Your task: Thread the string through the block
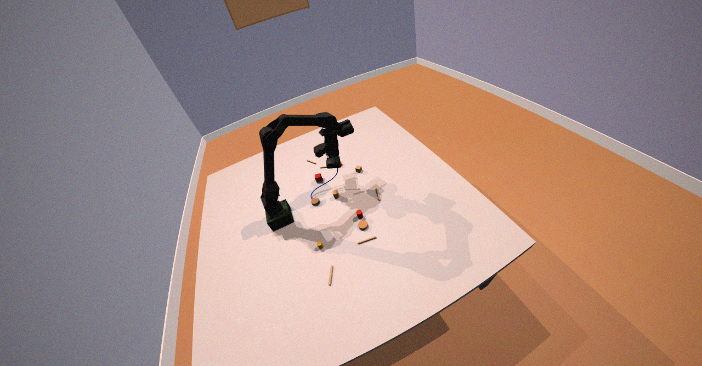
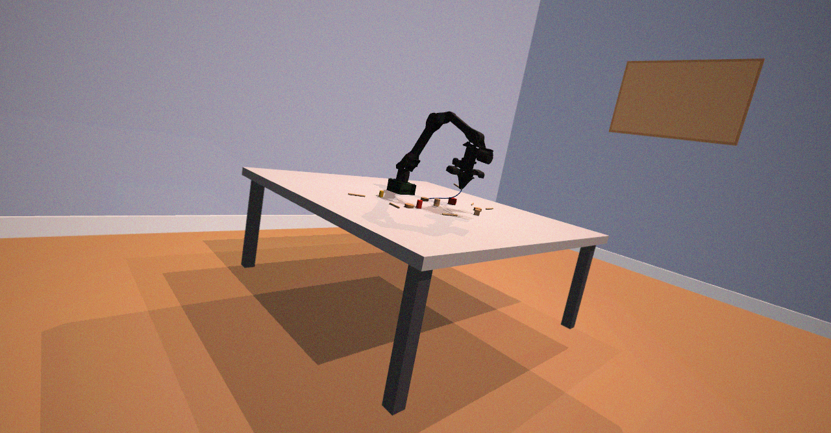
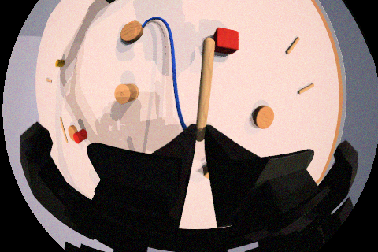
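The red block is 90 mm behind my gripper tip, 60 mm to the left of it and 80 mm below it. From my gripper tip the other things lie so: small wooden block: 120 mm ahead, 10 mm to the left, 80 mm below; wooden cylinder: 40 mm behind, 100 mm to the right, 80 mm below; thin wooden stick: 10 mm behind.
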